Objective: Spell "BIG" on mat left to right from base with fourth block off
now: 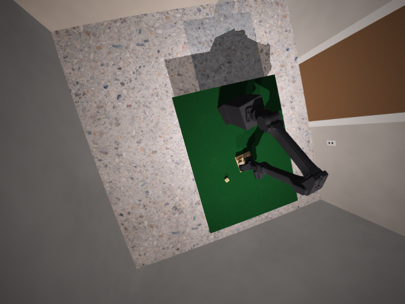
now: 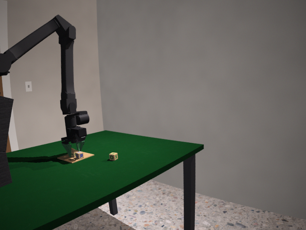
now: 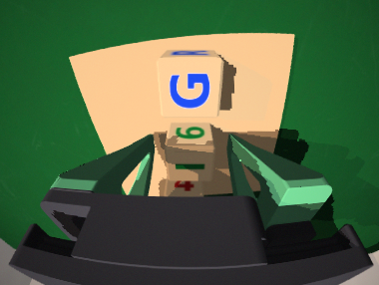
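Right now the I block is right at my hand. The rest, counted from my hand: tan mat: 10 mm below; then B block: 50 mm to the left.
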